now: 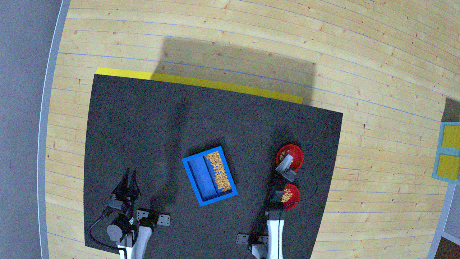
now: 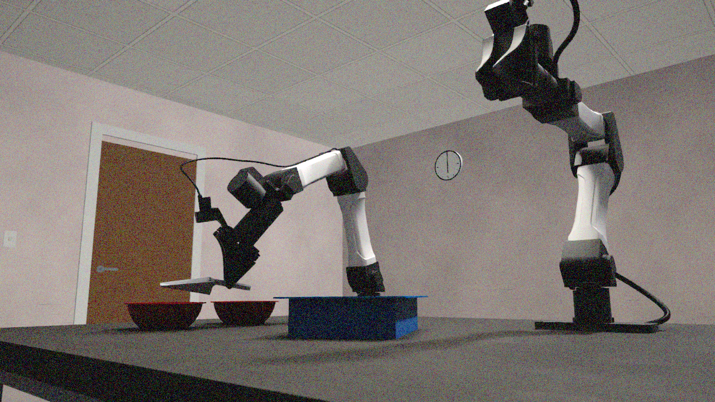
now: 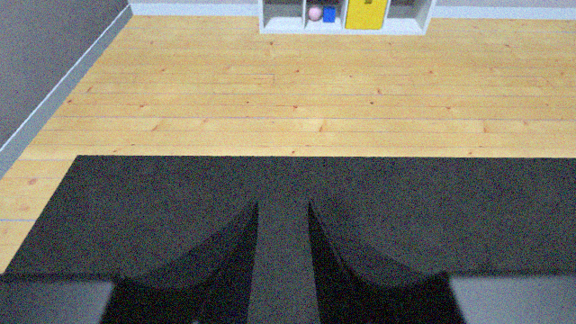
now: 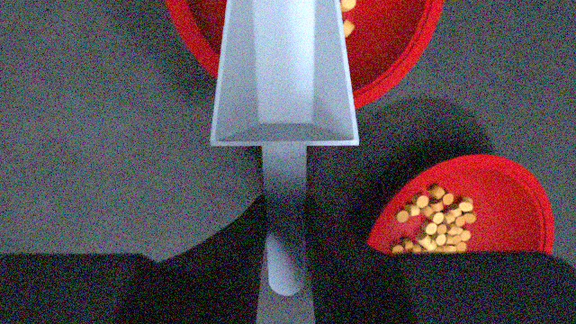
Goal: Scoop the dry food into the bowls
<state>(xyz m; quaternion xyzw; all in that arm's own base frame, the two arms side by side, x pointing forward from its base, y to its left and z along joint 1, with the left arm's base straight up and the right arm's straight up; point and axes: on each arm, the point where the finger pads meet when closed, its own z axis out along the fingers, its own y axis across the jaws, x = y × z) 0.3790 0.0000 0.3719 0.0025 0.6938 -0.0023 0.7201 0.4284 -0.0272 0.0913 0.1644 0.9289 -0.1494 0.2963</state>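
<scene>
My right hand is 40 mm short of the grey scoop and 20 mm to the left of it. Also, from my right hand: blue box 330 mm to the left, 80 mm behind, 50 mm below.
</scene>
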